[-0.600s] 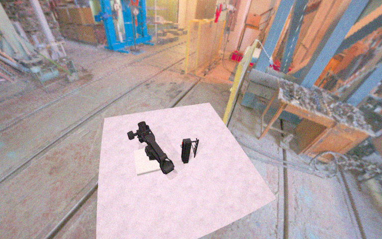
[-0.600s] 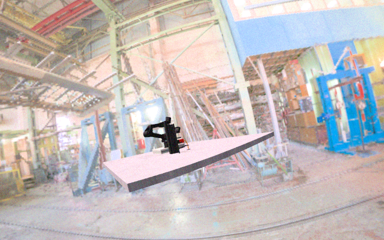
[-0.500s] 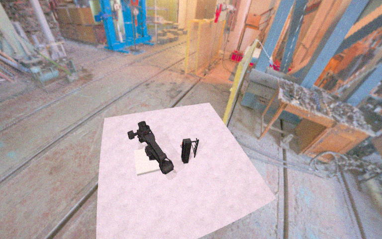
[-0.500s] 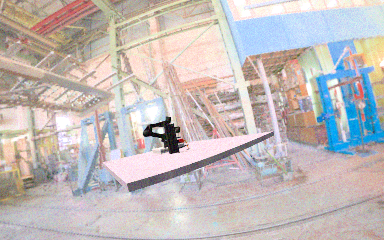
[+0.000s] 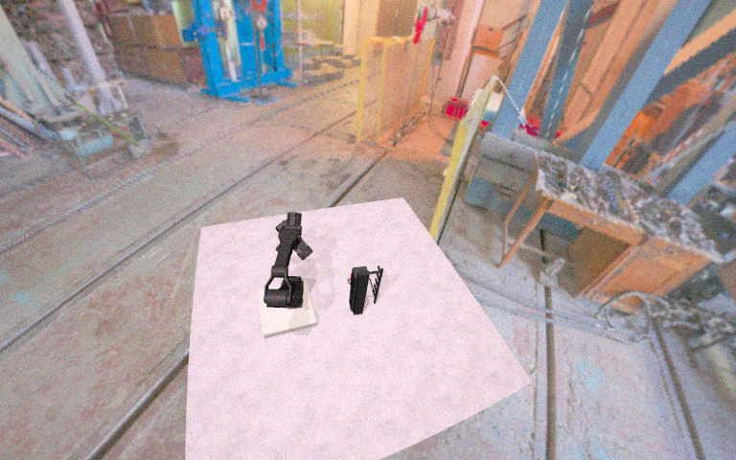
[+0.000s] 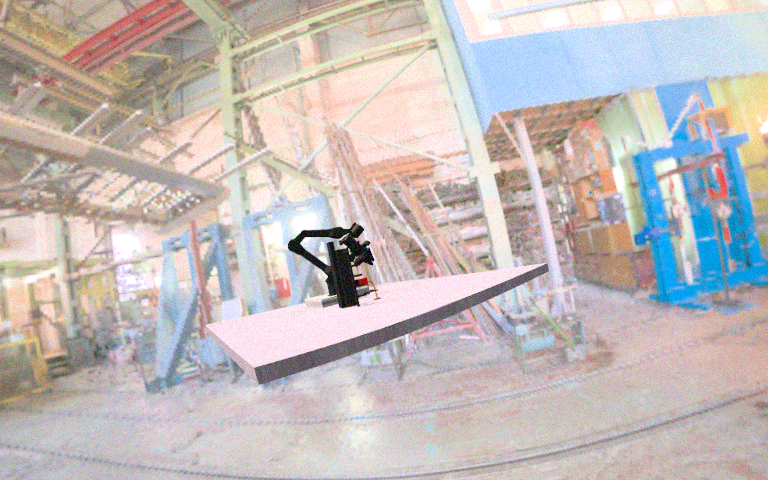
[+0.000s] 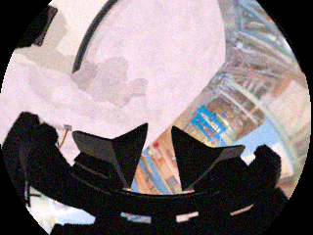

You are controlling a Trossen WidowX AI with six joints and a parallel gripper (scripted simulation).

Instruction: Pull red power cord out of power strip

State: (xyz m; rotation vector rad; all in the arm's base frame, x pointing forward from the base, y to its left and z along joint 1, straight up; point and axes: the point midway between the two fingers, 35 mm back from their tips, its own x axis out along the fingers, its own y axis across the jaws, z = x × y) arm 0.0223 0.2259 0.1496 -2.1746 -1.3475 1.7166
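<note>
My gripper tip is now 25 cm short of the red plug, 22 cm to the left of it and 7 cm above it.
</note>
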